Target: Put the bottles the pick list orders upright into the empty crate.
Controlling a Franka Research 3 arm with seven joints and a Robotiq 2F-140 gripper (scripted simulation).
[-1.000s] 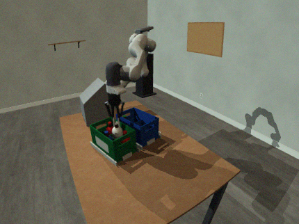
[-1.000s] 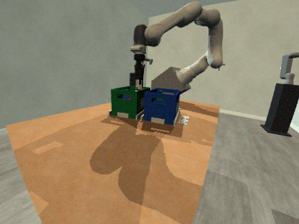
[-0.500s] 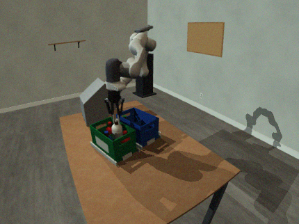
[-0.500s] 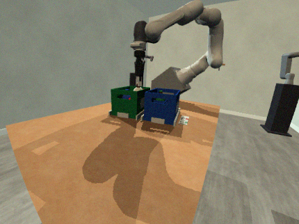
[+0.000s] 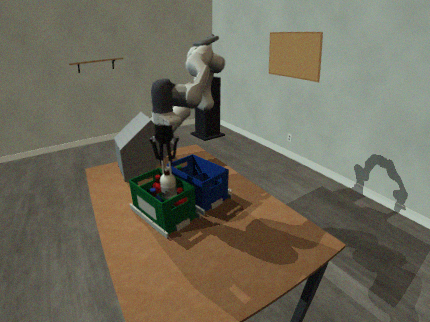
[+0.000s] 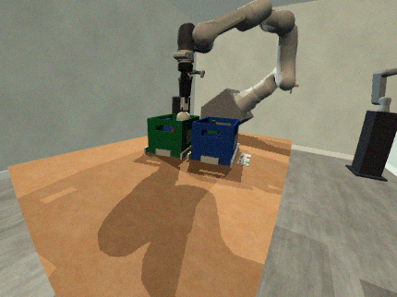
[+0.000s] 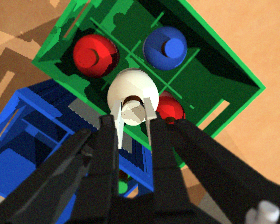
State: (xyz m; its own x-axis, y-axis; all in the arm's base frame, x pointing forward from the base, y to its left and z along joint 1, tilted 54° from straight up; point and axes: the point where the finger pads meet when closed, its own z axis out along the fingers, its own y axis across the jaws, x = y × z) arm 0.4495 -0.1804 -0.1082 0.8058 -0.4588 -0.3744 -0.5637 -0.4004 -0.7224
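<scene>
Right now the white bottle is 8 cm below my hand. The rest, counted from my hand: green crate: 16 cm below, 5 cm to the right, 1 cm ahead; green bottle: 16 cm below, 13 cm to the left, 11 cm behind; blue-capped bottle: 16 cm below, 9 cm to the right, 2 cm ahead.
</scene>
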